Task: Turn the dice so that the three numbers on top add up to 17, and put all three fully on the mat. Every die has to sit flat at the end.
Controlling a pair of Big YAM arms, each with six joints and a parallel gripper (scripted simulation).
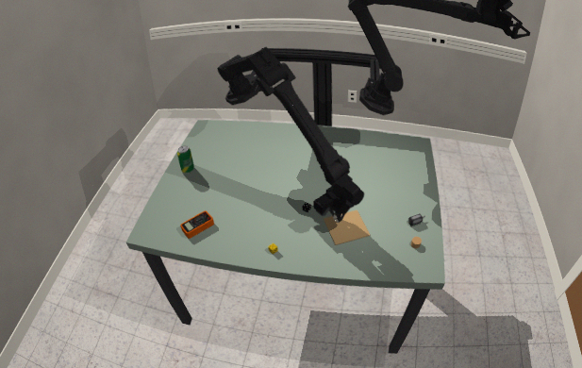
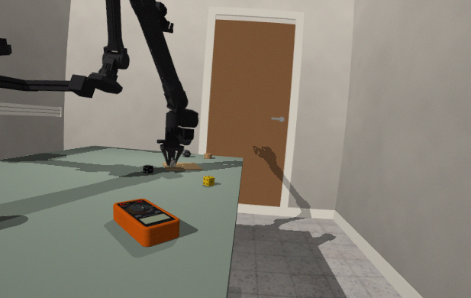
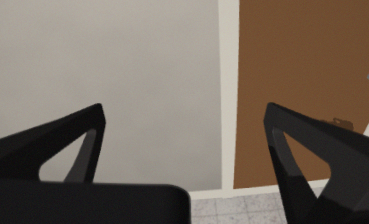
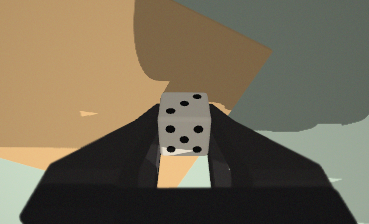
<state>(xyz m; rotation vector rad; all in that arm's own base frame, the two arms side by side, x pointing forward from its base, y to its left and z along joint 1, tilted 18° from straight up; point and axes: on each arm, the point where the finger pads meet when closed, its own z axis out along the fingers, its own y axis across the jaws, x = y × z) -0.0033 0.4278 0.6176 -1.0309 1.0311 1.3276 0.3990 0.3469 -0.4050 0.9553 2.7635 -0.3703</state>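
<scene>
Right now the white die is right at my right hand. From my right hand the other things lie so: black die: 4 cm behind, 13 cm to the right; yellow die: 18 cm ahead, 21 cm to the right; tan mat: 3 cm ahead, 4 cm to the left, 1 cm below.
</scene>
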